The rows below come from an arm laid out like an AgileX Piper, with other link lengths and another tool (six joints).
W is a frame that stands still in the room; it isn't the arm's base.
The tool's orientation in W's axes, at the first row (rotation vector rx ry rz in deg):
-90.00, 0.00, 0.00
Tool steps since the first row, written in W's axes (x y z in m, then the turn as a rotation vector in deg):
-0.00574, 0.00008, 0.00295, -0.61, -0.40, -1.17
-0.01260, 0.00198, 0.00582, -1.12, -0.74, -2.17
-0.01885, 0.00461, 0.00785, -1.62, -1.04, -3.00
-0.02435, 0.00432, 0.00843, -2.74, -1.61, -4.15
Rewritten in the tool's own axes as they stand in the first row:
-0.00574, -0.00295, 0.00008, -0.61, 1.17, -0.40
-0.01260, -0.00582, 0.00198, -1.12, 2.17, -0.74
-0.01885, -0.00785, 0.00461, -1.62, 3.00, -1.04
-0.02435, -0.00843, 0.00432, -2.74, 4.15, -1.61

